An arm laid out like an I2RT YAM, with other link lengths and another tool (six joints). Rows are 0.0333 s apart.
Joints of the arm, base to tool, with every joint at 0 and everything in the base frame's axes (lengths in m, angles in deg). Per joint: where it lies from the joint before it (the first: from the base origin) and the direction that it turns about. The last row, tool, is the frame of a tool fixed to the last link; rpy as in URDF.
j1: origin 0 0 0.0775 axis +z
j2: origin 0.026 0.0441 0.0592 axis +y
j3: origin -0.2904 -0.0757 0 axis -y
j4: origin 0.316 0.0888 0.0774 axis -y
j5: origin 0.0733 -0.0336 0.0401 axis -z
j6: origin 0.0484 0 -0.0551 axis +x
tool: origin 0.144 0.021 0.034 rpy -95.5 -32.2 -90
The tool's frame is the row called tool.
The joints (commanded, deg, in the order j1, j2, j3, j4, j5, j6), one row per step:
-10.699 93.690 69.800 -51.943 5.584 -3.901
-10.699 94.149 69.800 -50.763 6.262 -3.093
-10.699 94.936 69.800 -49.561 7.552 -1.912
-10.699 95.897 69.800 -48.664 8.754 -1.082
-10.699 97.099 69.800 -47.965 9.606 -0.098
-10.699 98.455 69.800 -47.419 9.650 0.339
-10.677 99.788 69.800 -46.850 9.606 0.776
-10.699 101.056 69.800 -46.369 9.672 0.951
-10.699 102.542 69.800 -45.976 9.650 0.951
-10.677 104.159 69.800 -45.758 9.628 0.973
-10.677 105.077 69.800 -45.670 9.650 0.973
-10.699 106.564 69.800 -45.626 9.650 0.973
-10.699 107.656 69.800 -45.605 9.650 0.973
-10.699 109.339 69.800 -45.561 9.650 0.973
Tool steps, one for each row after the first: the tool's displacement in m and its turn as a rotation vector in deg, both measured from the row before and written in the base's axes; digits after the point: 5 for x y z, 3 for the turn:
0.00476 -0.00370 -0.00157 -0.596 -0.706 -0.948
0.00435 -0.00595 -0.00386 -1.027 -0.373 -1.468
0.00280 -0.00515 -0.00563 -0.937 0.122 -1.109
0.00191 -0.00387 -0.00778 -0.498 0.446 -1.159
0.00138 -0.00067 -0.00950 0.200 0.712 -0.428
0.00138 -0.00019 -0.00937 0.269 0.652 -0.387
0.00067 -0.00064 -0.00908 0.115 0.749 -0.205
-0.00015 0.00010 -0.01096 0.224 1.070 0.005
-0.00137 0.00050 -0.01219 0.284 1.366 0.005
-0.00113 0.00014 -0.00695 0.132 0.820 -0.004
-0.00250 0.00029 -0.01132 0.268 1.418 -0.022
-0.00205 0.00039 -0.00828 0.199 1.052 0.000
-0.00341 0.00064 -0.01268 0.304 1.611 0.000

